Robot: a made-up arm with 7 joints. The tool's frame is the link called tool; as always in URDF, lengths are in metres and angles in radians.
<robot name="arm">
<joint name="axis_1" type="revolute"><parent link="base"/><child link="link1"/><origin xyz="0.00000 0.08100 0.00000" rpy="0.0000 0.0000 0.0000"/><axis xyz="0 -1 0"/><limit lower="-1.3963" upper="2.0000" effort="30" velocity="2.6"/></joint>
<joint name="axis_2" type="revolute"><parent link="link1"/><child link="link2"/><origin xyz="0.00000 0.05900 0.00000" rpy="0.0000 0.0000 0.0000"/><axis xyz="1 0 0"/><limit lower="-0.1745" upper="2.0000" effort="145" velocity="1.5"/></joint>
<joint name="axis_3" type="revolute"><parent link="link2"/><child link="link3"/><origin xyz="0.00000 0.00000 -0.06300" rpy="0.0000 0.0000 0.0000"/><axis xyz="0 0 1"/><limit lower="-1.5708" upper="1.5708" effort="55" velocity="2.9"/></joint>
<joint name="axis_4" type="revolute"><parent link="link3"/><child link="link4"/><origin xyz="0.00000 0.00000 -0.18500" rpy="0.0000 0.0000 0.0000"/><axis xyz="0 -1 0"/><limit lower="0.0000" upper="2.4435" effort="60" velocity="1.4"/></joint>
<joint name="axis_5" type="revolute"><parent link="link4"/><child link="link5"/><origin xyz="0.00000 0.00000 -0.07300" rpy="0.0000 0.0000 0.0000"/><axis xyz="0 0 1"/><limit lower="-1.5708" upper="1.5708" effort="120" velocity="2.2"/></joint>
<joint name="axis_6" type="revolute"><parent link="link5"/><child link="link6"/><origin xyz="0.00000 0.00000 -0.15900" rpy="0.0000 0.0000 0.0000"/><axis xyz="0 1 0"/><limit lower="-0.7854" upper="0.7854" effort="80" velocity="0.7"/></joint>
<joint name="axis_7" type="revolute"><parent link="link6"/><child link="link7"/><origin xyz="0.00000 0.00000 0.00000" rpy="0.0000 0.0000 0.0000"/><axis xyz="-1 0 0"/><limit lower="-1.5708" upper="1.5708" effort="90" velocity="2.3"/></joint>
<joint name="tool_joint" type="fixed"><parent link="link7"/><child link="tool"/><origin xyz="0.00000 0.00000 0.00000" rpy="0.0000 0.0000 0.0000"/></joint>
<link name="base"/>
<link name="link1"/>
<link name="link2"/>
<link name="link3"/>
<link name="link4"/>
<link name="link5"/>
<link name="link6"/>
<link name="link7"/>
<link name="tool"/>
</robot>
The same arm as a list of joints. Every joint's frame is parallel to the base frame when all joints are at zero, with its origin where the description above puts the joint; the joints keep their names.
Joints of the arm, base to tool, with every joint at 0 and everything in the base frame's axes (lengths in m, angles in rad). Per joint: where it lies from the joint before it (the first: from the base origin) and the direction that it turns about. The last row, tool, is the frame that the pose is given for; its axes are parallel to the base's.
axis_1: origin 0 0.081 0 axis 0 -1 0
axis_2: origin 0 0.059 0 axis 1 0 0
axis_3: origin 0 0 -0.063 axis 0 0 1
axis_4: origin 0 0 -0.185 axis 0 -1 0
axis_5: origin 0 0 -0.073 axis 0 0 1
axis_6: origin 0 0 -0.159 axis 0 1 0
axis_7: origin 0 0 0 axis -1 0 0
tool: origin 0 0 0
Joint limits (rad, base to tool): -1.3963..2 -0.1745..2 -1.5708..1.5708 0..2.4435 -1.5708..1.5708 -0.7854..0.7854 -1.5708..1.5708

